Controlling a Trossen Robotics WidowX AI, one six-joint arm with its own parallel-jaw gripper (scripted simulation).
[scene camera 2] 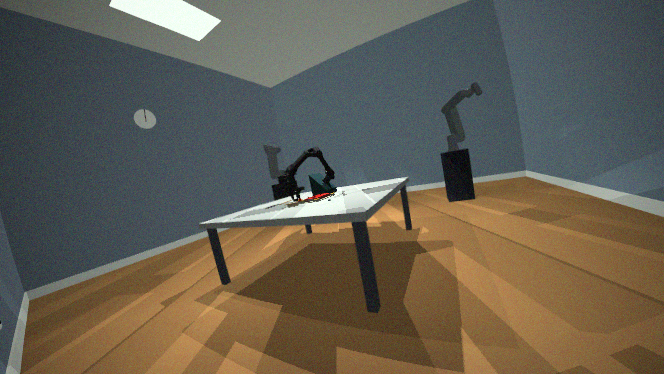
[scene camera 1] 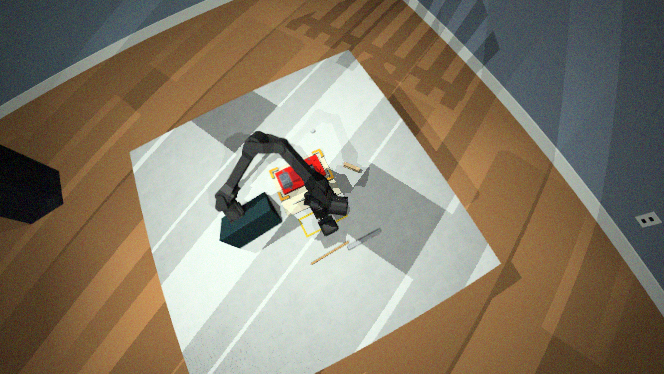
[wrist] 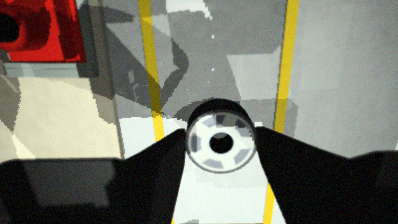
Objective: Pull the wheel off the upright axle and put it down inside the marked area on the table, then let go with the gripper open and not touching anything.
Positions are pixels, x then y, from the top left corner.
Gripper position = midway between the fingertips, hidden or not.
The gripper [wrist: 220, 134] carries a wheel.
